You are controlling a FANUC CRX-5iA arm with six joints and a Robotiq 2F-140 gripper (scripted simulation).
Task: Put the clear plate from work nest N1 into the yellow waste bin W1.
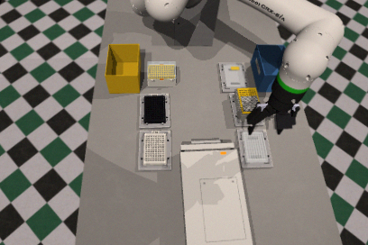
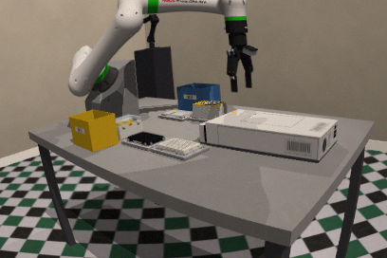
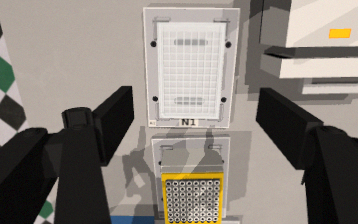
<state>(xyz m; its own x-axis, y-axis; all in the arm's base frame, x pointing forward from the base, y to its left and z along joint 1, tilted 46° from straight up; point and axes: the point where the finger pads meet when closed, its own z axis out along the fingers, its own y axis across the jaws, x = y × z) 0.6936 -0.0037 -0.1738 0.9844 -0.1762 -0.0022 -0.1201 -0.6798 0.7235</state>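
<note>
My hand is 15 cm above the clear plate. From my hand the other things lie so: yellow tip box (19 cm behind, 1 cm to the left, 11 cm below); white instrument (17 cm ahead, 21 cm to the right, 12 cm below); lidded plate (35 cm behind, 1 cm to the left, 15 cm below).
</note>
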